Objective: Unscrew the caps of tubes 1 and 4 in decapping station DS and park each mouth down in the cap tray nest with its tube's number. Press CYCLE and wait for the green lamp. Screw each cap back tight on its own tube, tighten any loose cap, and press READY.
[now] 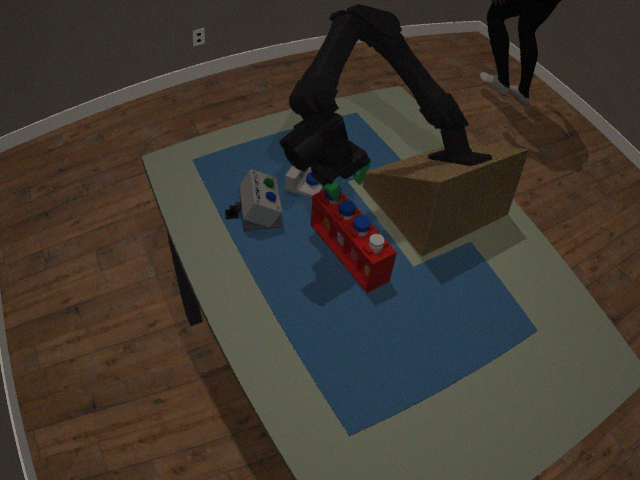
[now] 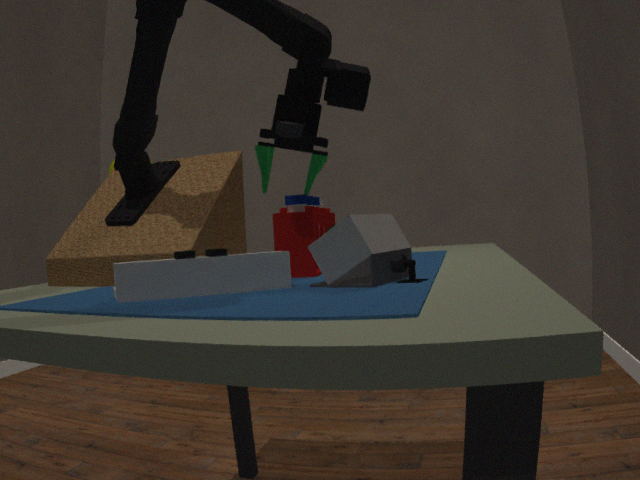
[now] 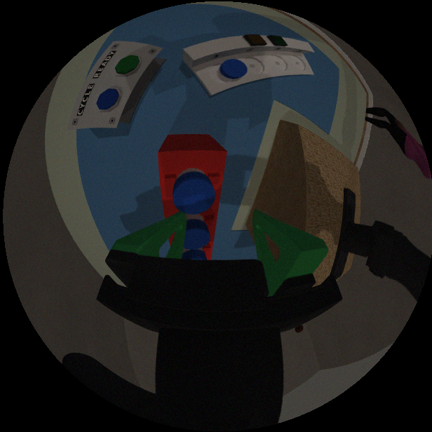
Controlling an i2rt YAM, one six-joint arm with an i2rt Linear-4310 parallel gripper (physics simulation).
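Pixels of known places: gripper, fingertip midpoint: (image 1: 347,192) (image 2: 284,196); arm's base, link origin: (image 1: 459,158) (image 2: 144,193).
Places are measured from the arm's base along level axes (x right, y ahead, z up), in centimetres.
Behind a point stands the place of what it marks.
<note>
The red rack (image 1: 382,271) @[x -15.1, y 28.7, z -10.2 cm] (image 2: 292,242) @[x 6.7, y 31.4, z -10.3 cm] (image 3: 175,161) holds a row of tubes. Its end tube on the tray side has a blue cap (image 1: 330,195) (image 3: 194,192), and two more blue caps (image 1: 346,208) @[x -2.3, y 31.1, z -3.3 cm] (image 1: 361,223) @[x -7.2, y 30.3, z -3.2 cm] follow. The far end tube (image 1: 376,242) @[x -12.6, y 29.7, z -3.5 cm] is white-topped, without a blue cap. My gripper (image 2: 285,193) @[x 1.9, y 28.8, z -3.2 cm] (image 3: 219,215) is open and empty, just above the tray-side end of the rack, offset to one side of the end cap. A loose blue cap (image 1: 311,178) @[x 18.1, y 29.3, z -12.9 cm] (image 3: 233,68) sits in an end nest of the white cap tray (image 2: 201,279) @[x 27.0, y 27.2, z -13.4 cm] (image 3: 215,84). Tube numbers are not readable.
The grey button box (image 1: 261,206) @[x 9.3, y 45.2, z -8.1 cm] (image 2: 379,229) @[x 16.0, y 46.2, z -8.9 cm] (image 3: 117,82) has a blue CYCLE button (image 3: 107,99) and a green READY button (image 3: 127,64). The tray's amber lamp (image 3: 255,40) and green lamp (image 3: 276,40) look dark. A wooden wedge (image 1: 465,201) @[x -10.6, y 5.5, z -2.4 cm] (image 3: 285,165) under the arm base stands beside the rack.
</note>
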